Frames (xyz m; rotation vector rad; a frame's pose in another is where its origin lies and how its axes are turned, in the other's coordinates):
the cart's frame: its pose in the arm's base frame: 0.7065 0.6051 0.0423 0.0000 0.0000 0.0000
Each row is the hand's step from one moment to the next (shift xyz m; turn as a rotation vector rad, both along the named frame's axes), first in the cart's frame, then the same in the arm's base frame.
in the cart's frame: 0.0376 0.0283 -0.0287 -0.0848 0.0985 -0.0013
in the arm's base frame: 0.0376 0.0283 -0.0287 -0.0848 0.0985 -0.0013
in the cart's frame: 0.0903 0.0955 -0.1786 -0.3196 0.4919 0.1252
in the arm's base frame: 0.0903 0.0955 -0.1786 -0.3196 0.4919 0.1252
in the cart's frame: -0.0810 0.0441 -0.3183 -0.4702 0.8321 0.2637
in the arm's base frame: -0.0810 0.0441 -0.3183 -0.4702 0.8321 0.2637
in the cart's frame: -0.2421 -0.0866 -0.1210 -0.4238 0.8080 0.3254
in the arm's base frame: -0.2421 -0.0866 -0.1210 -0.4238 0.8080 0.3254
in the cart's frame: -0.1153 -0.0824 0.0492 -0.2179 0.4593 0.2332
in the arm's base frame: -0.1153 -0.0824 0.0492 -0.2179 0.4593 0.2332
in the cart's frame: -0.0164 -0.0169 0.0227 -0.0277 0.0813 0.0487
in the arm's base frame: -0.0164 -0.0169 0.0227 -0.0277 0.0813 0.0487
